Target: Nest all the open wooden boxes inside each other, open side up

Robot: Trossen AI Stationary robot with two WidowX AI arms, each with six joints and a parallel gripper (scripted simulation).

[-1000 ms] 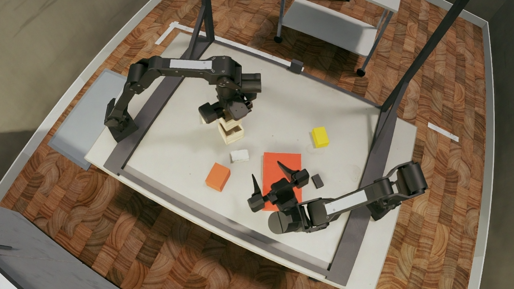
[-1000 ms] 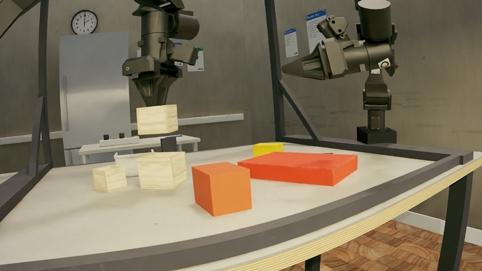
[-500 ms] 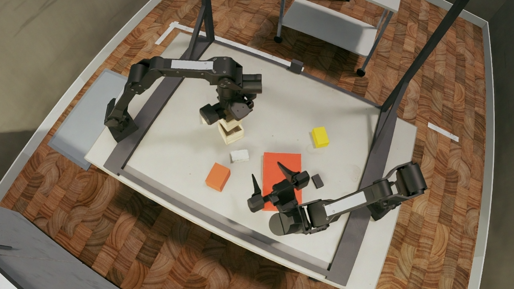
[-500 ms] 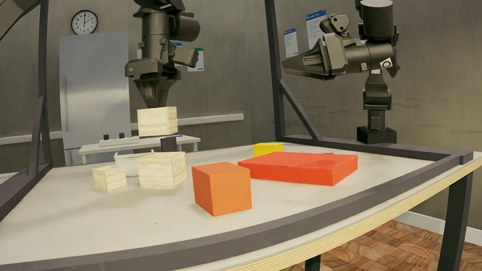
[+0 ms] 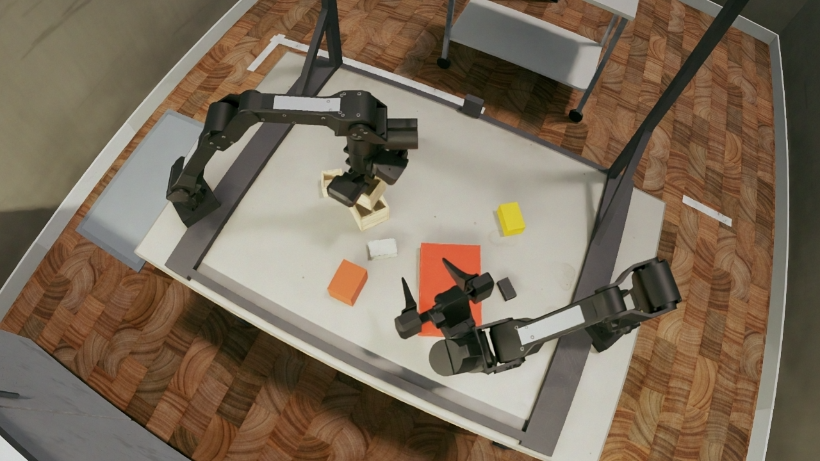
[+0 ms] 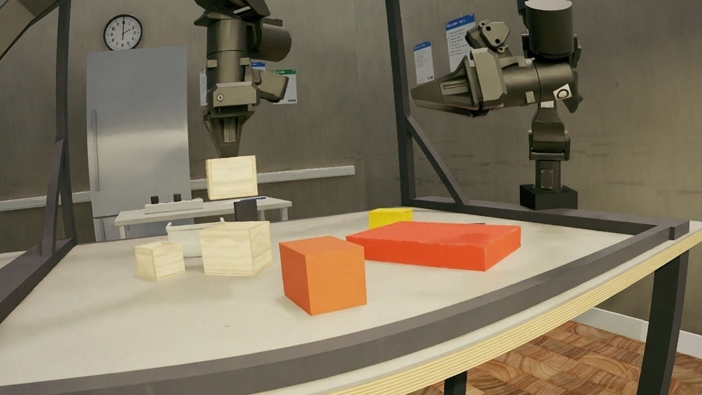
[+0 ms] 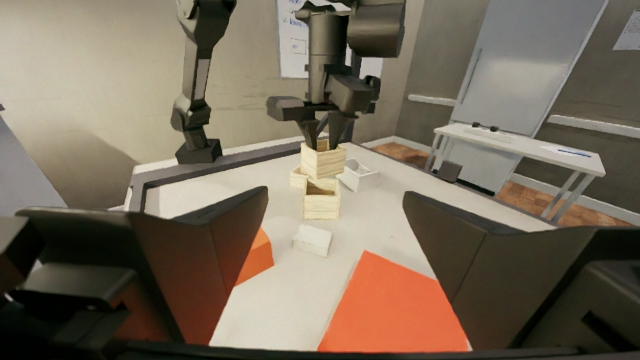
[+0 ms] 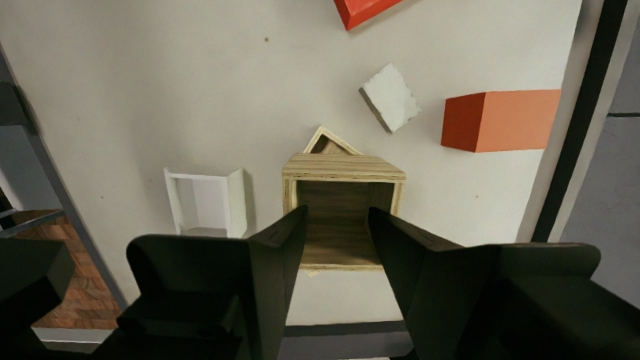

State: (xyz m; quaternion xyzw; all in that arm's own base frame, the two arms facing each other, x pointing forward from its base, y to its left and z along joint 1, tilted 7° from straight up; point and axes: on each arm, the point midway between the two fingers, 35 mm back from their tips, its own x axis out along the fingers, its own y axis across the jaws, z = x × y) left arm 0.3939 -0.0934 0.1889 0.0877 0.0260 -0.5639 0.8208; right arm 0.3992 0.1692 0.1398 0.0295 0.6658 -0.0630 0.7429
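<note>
Right now the medium wooden box is 50 mm below my right hand. The rest, counted from my right hand: small wooden box (160 mm below, 110 mm to the right, 40 mm behind); then white tray (170 mm behind, 140 mm below, 10 mm to the right); then largest wooden box (150 mm below).
</note>
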